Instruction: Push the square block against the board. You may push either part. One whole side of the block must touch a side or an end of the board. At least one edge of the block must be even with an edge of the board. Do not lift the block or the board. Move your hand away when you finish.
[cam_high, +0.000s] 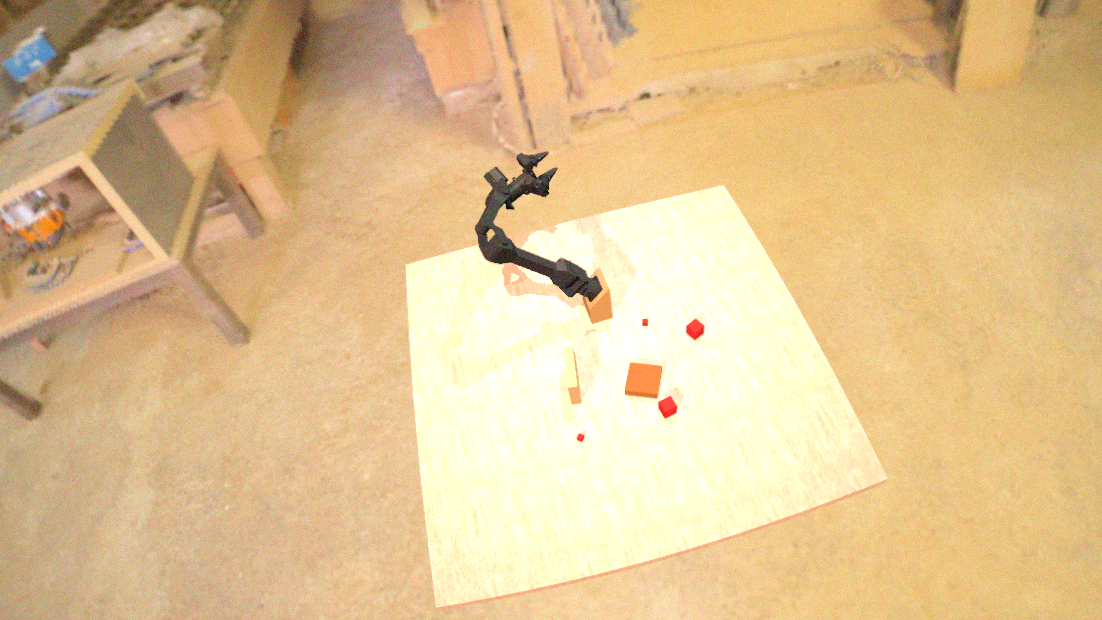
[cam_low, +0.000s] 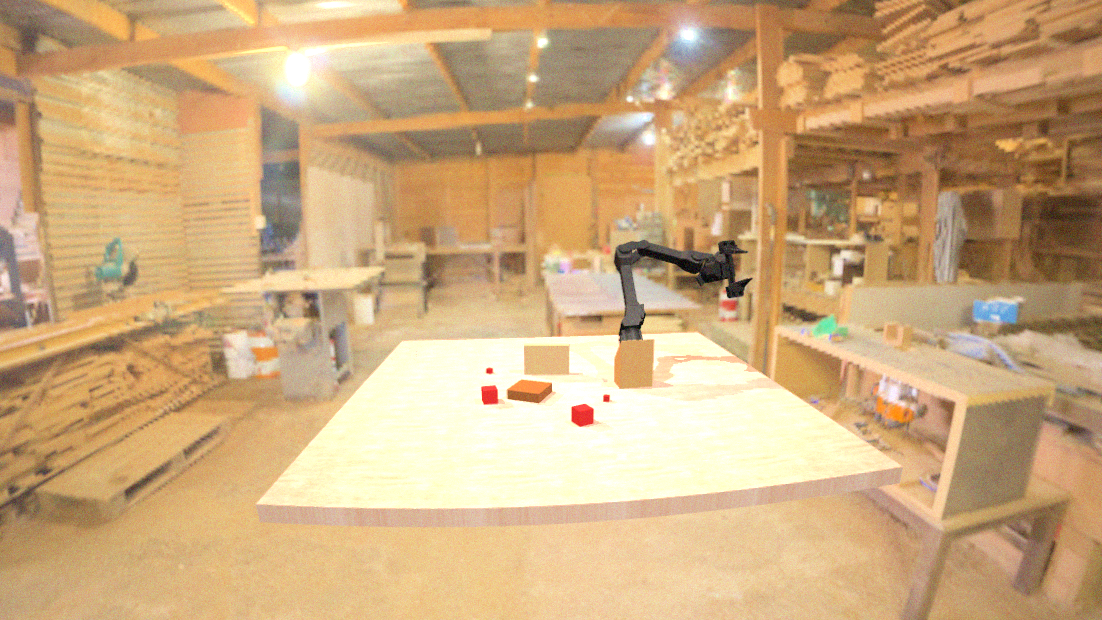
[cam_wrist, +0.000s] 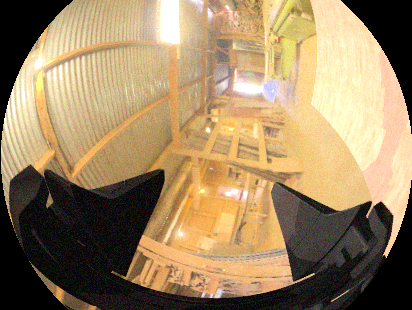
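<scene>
Right now the flat board is 62 cm ahead of my gripper tip, 16 cm to the right of it and 31 cm below it. Also, from my gripper tip: orange-brown square block (70 cm ahead, 4 cm to the left, 35 cm below).
</scene>
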